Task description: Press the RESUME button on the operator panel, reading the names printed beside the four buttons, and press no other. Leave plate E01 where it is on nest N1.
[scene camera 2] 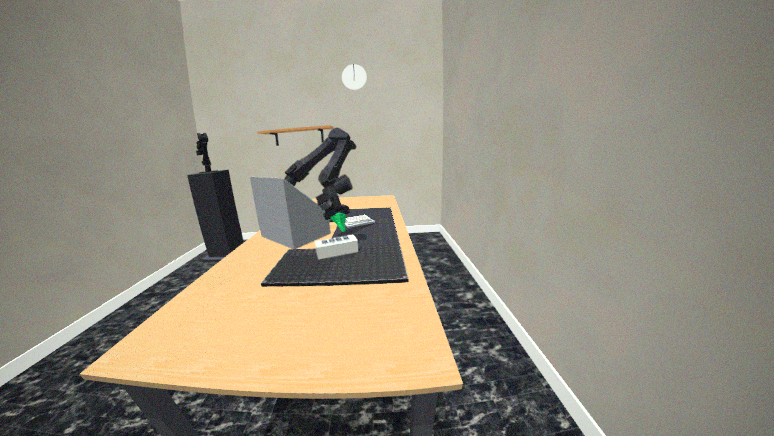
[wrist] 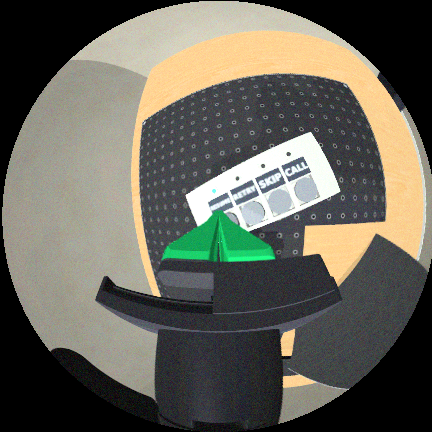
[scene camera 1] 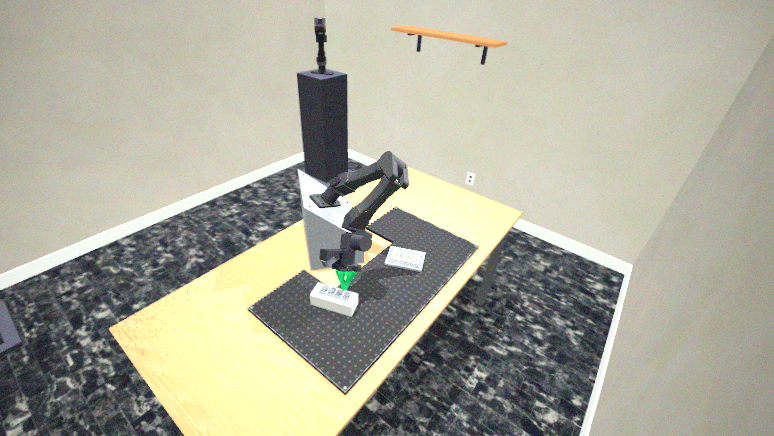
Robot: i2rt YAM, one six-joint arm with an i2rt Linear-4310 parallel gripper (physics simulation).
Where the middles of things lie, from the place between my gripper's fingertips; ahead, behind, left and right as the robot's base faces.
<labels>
I see the white operator panel (scene camera 1: 331, 301) 5 cm below my hand, 3 cm behind it and 2 cm to the right of it.
</labels>
